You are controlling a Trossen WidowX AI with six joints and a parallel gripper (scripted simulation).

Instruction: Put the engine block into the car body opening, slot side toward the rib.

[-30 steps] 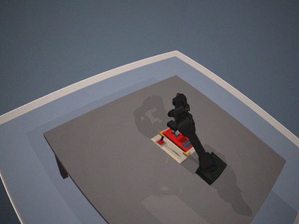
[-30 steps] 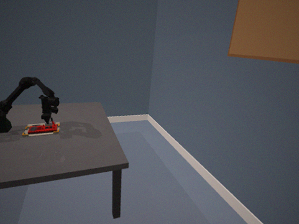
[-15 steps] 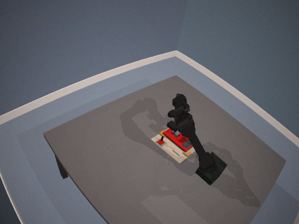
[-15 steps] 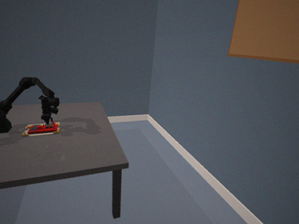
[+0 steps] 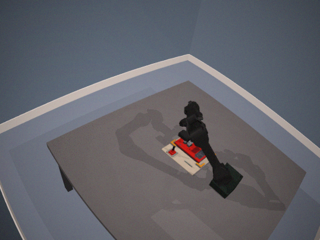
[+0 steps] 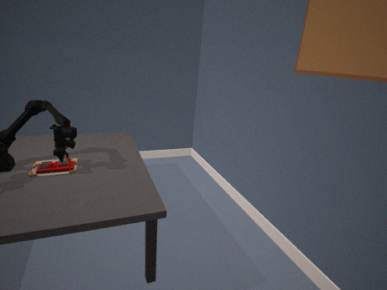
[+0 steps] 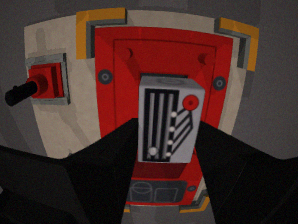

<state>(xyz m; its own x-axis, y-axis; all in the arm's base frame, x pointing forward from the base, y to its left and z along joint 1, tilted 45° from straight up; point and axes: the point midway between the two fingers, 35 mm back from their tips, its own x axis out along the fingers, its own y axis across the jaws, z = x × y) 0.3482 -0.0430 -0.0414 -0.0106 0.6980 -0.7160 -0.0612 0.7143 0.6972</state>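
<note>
My gripper tip is 4 cm past the beige base plate, 1 cm to the right of it and 4 cm above it. The rest, counted from my gripper tip: grey engine block 1 cm below.
</note>
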